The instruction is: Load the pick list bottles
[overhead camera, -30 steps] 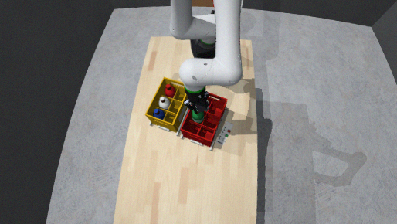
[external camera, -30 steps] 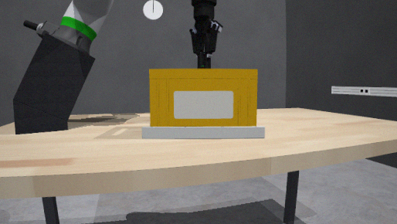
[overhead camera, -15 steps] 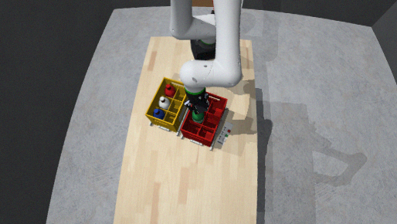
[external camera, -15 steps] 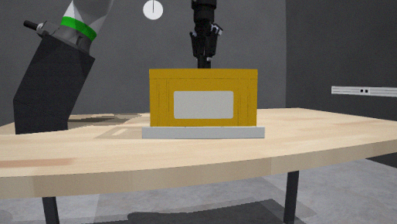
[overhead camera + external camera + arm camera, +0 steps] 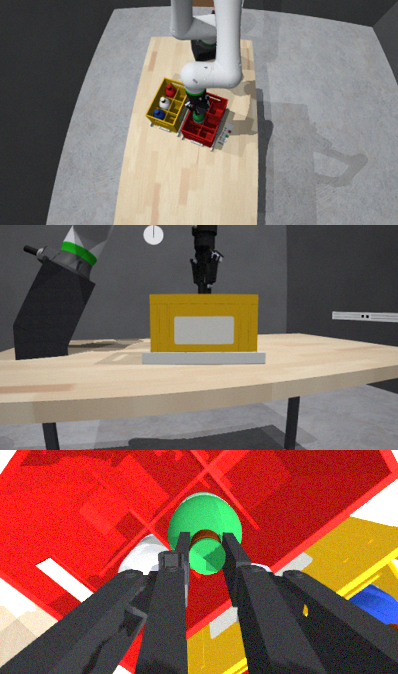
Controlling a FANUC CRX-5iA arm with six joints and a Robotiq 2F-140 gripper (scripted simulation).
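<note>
The red bottle is 23 cm to the right of my hand, 11 cm below it and 11 cm behind it. Round my hand: red crate: 11 cm below, 4 cm to the left, 1 cm ahead; green bottle: 8 cm below; yellow crate: 19 cm to the right, 11 cm below, 2 cm behind.
</note>
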